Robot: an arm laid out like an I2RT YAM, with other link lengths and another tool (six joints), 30 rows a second.
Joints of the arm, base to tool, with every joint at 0 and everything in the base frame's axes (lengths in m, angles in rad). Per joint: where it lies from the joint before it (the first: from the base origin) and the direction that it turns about. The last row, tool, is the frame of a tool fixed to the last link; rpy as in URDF.
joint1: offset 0 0 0.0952 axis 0 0 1
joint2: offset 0.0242 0.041 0.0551 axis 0 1 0
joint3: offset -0.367 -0.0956 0 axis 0 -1 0
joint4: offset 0.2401 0.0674 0.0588 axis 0 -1 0
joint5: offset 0.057 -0.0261 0.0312 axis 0 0 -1
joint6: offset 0.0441 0 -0.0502 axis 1 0 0
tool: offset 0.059 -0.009 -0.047 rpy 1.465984 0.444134 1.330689
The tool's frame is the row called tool.
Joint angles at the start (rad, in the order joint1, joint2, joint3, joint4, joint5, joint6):
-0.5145 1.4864 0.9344 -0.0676 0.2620 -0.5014
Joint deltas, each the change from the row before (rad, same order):
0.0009 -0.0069 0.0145 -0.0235 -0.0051 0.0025
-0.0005 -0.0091 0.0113 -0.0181 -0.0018 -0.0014
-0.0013 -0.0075 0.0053 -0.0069 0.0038 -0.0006
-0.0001 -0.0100 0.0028 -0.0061 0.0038 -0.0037
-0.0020 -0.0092 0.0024 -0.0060 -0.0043 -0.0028
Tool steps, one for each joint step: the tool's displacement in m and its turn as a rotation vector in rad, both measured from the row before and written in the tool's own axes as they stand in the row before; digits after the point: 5 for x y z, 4 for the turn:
-0.00318 0.00170 -0.00283 -0.0033 0.0049 0.0022
-0.00376 0.00082 -0.00314 -0.0024 -0.0010 0.0000
-0.00306 -0.00011 -0.00222 0.0011 -0.0073 0.0014
-0.00287 -0.00025 -0.00295 -0.0009 -0.0075 -0.0018
-0.00228 -0.00020 -0.00252 -0.0050 -0.0027 0.0008

